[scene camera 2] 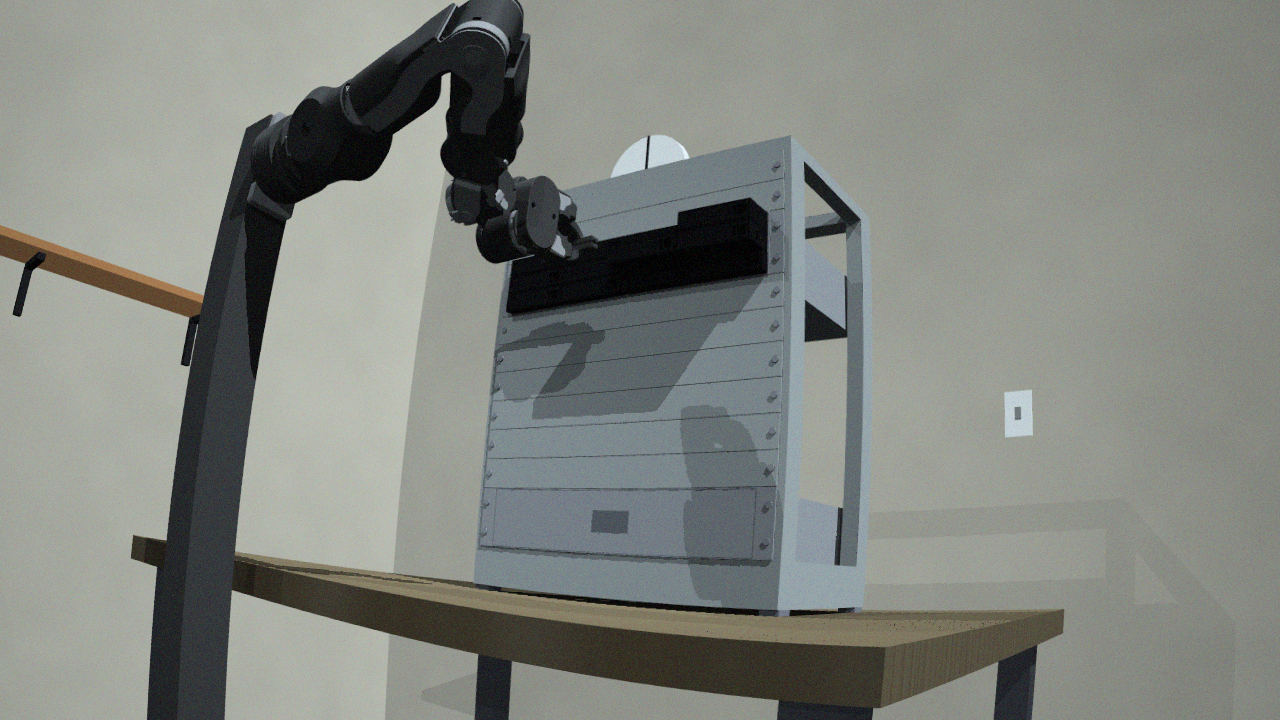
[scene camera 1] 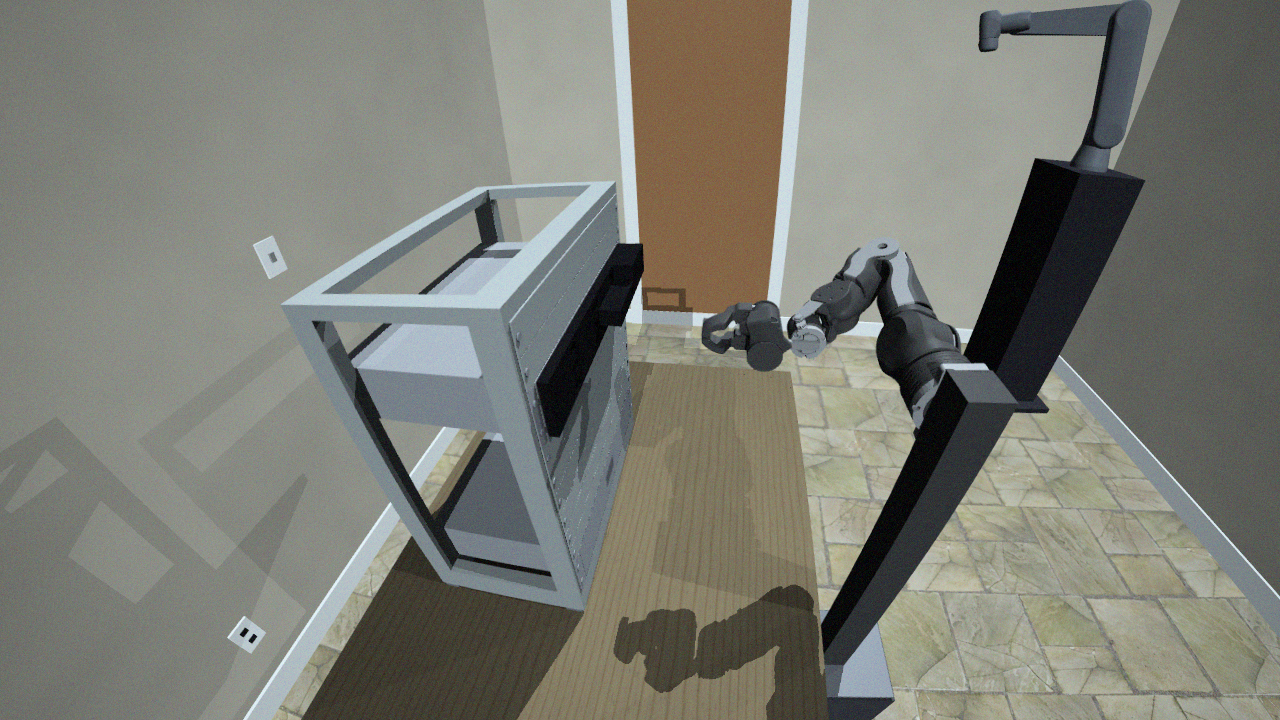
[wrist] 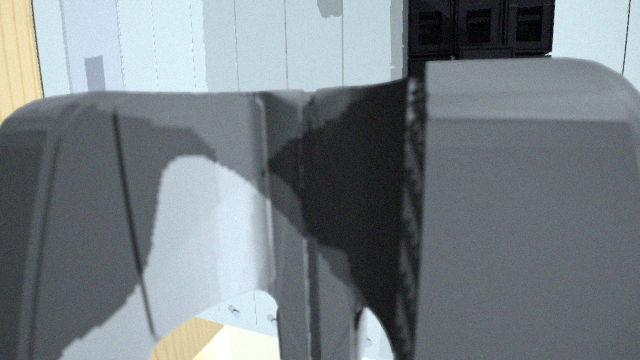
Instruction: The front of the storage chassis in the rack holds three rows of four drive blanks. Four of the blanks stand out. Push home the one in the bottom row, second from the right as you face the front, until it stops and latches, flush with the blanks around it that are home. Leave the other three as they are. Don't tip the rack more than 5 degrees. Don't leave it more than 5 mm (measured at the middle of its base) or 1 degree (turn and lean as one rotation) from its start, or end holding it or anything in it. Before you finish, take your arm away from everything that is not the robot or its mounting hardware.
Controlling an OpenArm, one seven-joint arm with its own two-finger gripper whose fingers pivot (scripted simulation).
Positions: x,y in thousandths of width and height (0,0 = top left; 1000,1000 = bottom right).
Labels:
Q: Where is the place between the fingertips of my gripper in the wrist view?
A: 518,643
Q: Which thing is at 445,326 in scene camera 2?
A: My gripper.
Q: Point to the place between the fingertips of my gripper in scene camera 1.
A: At 549,458

